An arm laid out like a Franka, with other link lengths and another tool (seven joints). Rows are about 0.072 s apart.
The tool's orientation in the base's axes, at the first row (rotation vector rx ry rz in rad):
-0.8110 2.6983 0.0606
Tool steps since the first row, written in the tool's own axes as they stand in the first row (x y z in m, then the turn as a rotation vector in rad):
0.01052 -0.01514 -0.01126 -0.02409 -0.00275 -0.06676
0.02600 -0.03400 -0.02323 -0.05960 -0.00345 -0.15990
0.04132 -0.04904 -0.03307 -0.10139 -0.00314 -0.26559
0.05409 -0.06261 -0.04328 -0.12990 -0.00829 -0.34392
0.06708 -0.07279 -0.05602 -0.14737 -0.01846 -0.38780
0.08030 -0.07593 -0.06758 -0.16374 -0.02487 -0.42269
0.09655 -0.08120 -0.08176 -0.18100 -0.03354 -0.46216
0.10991 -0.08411 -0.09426 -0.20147 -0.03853 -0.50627
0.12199 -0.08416 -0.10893 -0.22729 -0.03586 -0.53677
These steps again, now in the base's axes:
-0.00334 -0.01974 0.00812 0.00094 0.00168 0.07100
-0.00876 -0.04532 0.01553 0.00205 0.00766 0.17050
-0.01552 -0.06733 0.02077 0.00387 0.01616 0.28382
-0.02117 -0.08681 0.02710 0.00622 0.01665 0.36730
-0.02958 -0.10390 0.03558 0.01267 0.01161 0.41491
-0.04165 -0.11506 0.04251 0.01884 0.01033 0.45347
-0.05572 -0.12995 0.05108 0.02560 0.00702 0.49676
-0.06830 -0.14111 0.05884 0.03153 0.00788 0.54528
-0.08207 -0.14949 0.06892 0.04148 0.01979 0.58220

